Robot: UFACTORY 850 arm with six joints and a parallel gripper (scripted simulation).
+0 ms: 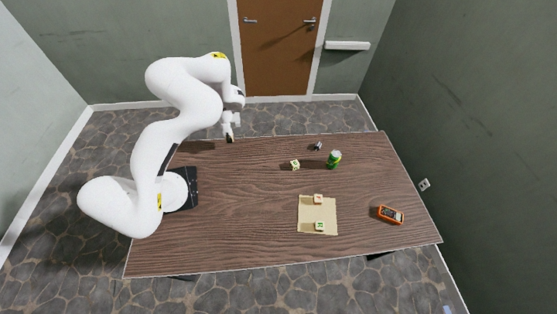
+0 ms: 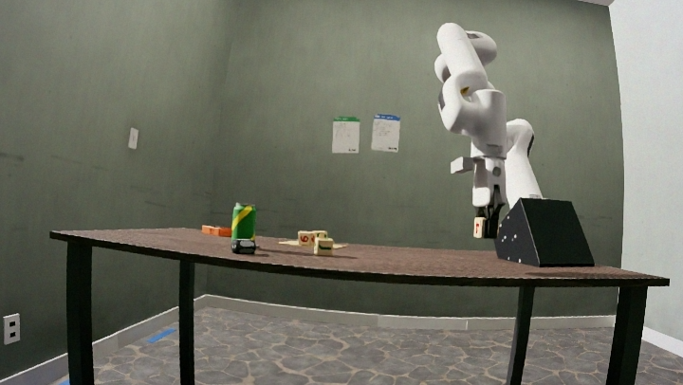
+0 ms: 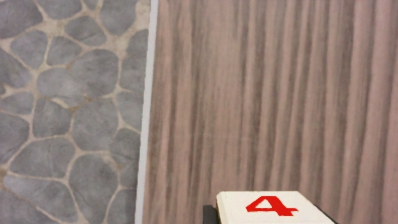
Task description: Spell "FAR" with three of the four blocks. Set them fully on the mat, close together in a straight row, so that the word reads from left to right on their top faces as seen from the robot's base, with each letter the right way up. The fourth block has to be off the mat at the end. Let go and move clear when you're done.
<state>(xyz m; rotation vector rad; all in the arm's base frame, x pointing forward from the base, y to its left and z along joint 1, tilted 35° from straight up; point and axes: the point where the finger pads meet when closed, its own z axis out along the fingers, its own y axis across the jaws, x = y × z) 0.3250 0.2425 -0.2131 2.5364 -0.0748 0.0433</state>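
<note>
Right now my hand is 38 cm short of the tan mat, 55 cm to the left of it and 9 cm above it. The rest, counted from my hand: green can (58 cm ahead, 27 cm to the right, 3 cm below); dark object (54 cm ahead, 13 cm to the right, 8 cm below).
</note>
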